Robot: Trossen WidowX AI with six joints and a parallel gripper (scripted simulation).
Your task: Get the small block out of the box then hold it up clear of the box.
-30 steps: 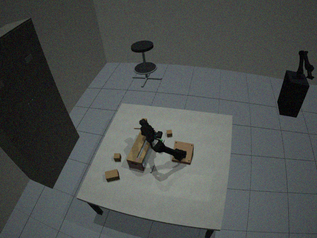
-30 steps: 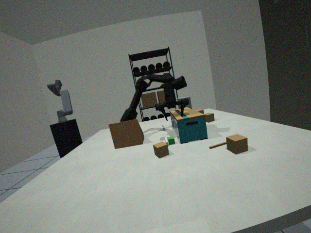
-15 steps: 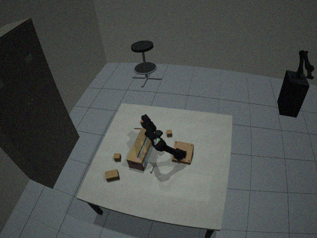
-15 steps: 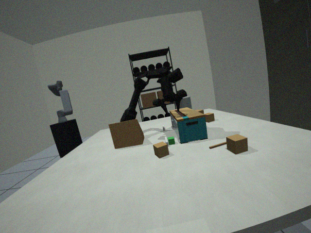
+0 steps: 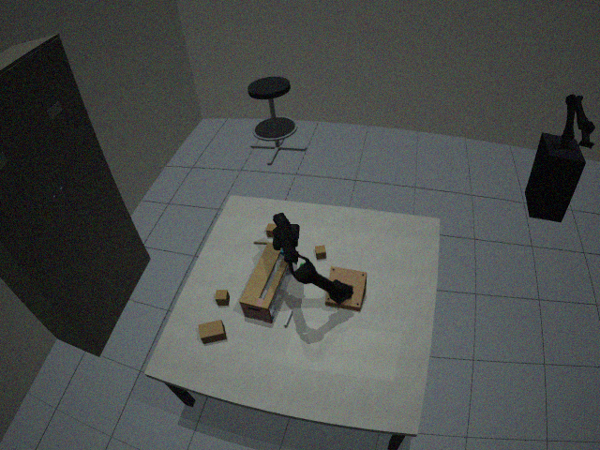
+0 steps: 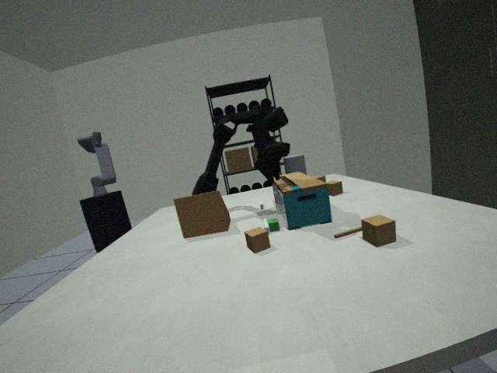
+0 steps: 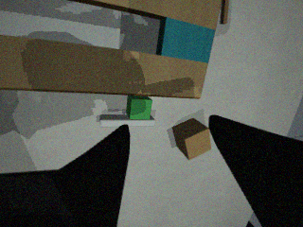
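Right now my gripper tip is 14 cm above the green block, 3 cm past it and 2 cm to the left of it. Also, from my gripper tip: box 15 cm to the left, 9 cm below, 5 cm ahead; thin stick 20 cm ahead, 15 cm to the right, 15 cm below.
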